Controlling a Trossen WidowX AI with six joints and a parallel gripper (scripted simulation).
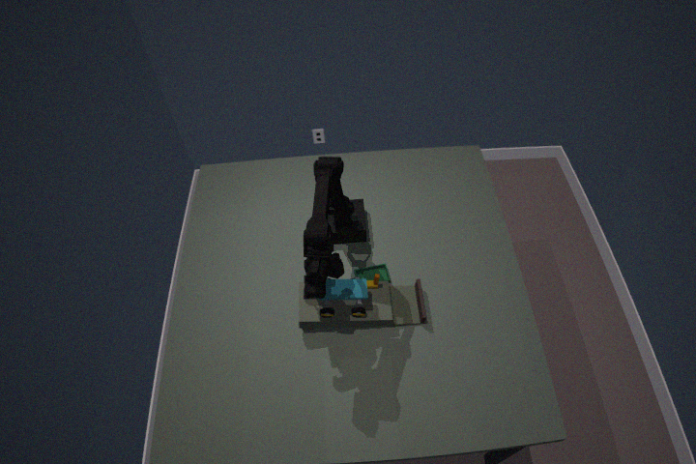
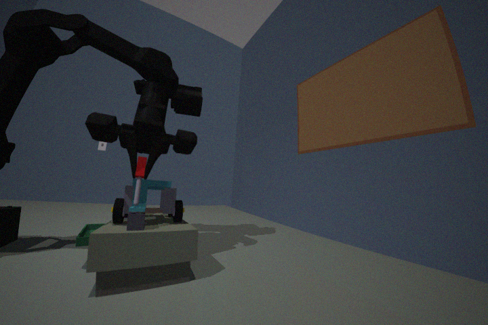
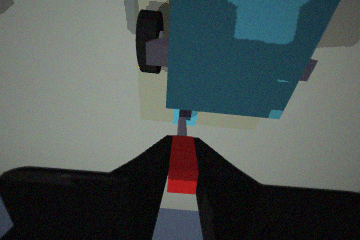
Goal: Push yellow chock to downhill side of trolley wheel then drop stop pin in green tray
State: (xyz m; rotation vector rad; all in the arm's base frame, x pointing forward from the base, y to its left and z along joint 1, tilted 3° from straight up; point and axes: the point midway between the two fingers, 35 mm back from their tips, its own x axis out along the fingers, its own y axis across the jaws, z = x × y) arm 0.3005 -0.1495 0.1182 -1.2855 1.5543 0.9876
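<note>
The yellow chock is 200 mm to the left of my gripper tip and 80 mm below it. Round my gripper tip: blue trolley (40 mm ahead, 90 mm to the left, 60 mm below); then grey ramp (40 mm ahead, 100 mm to the left, 120 mm below); then red-headed stop pin (right at my gripper tip).
</note>
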